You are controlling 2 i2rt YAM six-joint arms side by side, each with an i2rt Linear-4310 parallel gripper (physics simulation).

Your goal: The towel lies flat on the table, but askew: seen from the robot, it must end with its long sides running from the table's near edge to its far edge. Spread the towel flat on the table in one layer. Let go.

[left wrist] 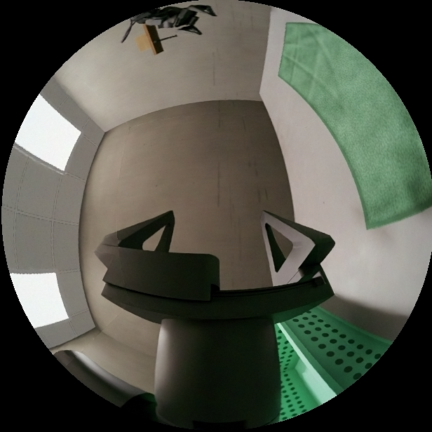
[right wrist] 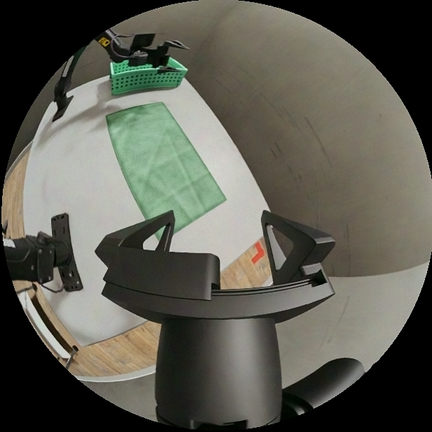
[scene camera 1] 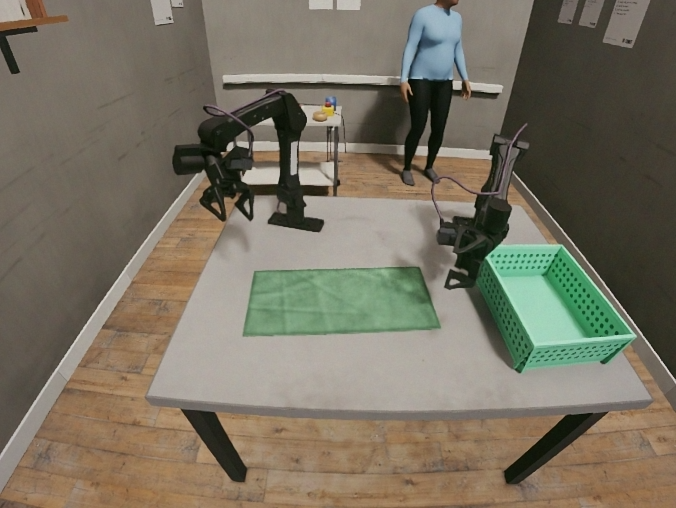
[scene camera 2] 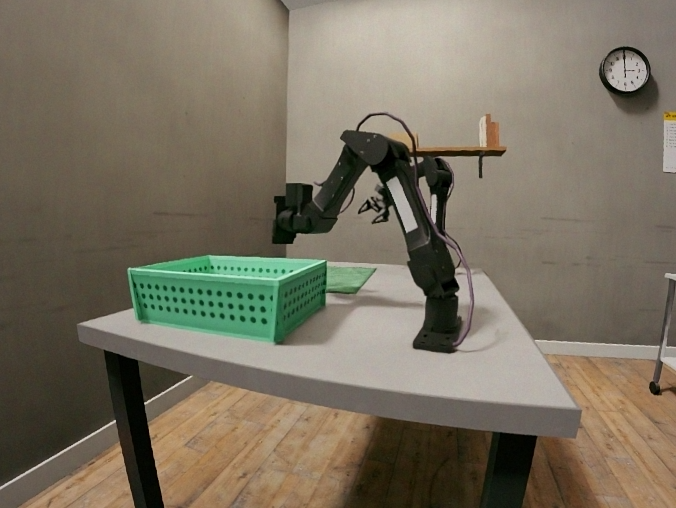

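The green towel lies flat on the table in one layer with faint creases. Its long sides run left to right in scene camera 1, across the near-to-far direction seen from the robot. My left gripper is open and empty, above the table beside the towel's right end in scene camera 1; its fingers are hard to make out in scene camera 2. My right gripper is open and empty, raised well above the table's left side, apart from the towel.
A green perforated basket stands on the table at the right in scene camera 1, close to my left gripper. Both arm bases stand toward the far edge in that view. A person stands behind the table.
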